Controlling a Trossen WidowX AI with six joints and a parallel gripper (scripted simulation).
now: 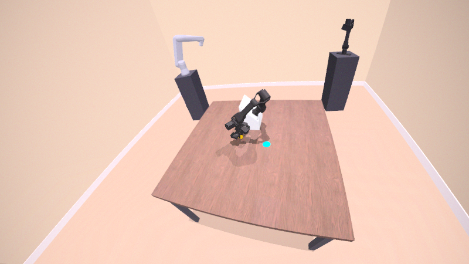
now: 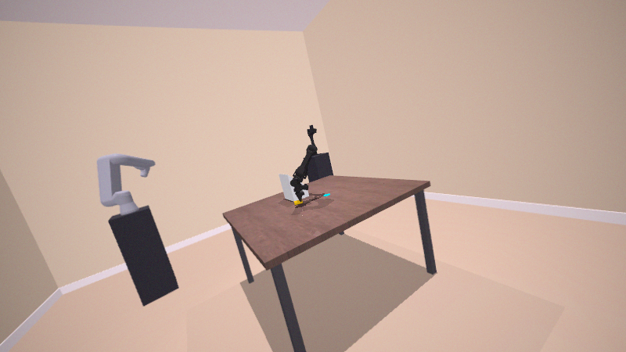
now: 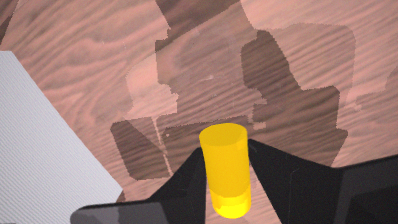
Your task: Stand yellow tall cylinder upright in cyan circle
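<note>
Now: the cyan circle 8 cm ahead of my gripper tip, 22 cm to the left of it and 2 cm below it. Round my gripper tip: yellow tall cylinder 1 cm behind, 2 cm to the right.
</note>
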